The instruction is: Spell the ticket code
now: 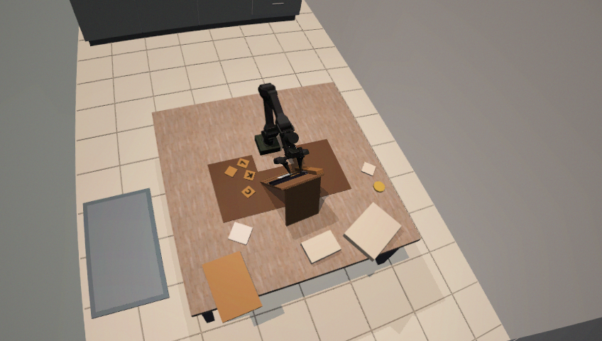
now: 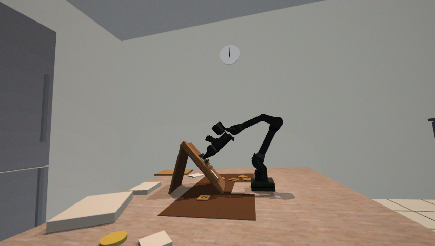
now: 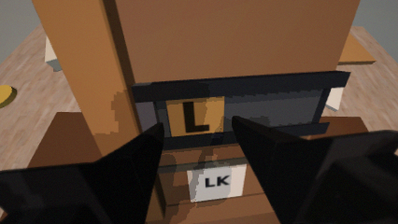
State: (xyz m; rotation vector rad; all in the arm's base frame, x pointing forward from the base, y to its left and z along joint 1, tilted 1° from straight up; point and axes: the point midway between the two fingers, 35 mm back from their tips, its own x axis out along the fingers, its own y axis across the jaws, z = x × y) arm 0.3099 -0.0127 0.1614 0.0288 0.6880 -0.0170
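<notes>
Now: gripper tip 5 cm past the white ticket, 2 cm to the left of it and 10 cm above it. The rest, counted from my gripper tip: c tile 8 cm behind, 23 cm to the right, 18 cm below; then cream slab 38 cm ahead, 2 cm to the right, 17 cm below; then small white card 7 cm ahead, 51 cm to the left, 18 cm below.
</notes>
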